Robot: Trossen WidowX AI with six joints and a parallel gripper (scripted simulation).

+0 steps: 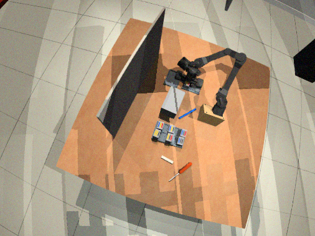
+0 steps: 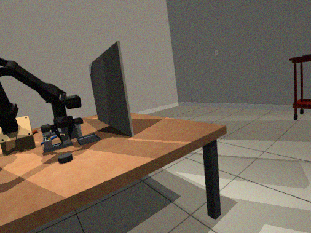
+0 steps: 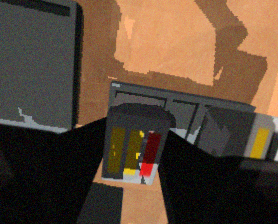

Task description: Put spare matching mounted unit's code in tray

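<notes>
The grey rack is 40 mm behind my gripper tip and 10 mm below it. Also, from my gripper tip: grey tray 100 mm ahead, 20 mm to the right, 10 mm below; then mounted unit 180 mm to the left, 70 mm ahead, 30 mm above; then blue pen 200 mm to the left, 50 mm behind, 10 mm below.
</notes>
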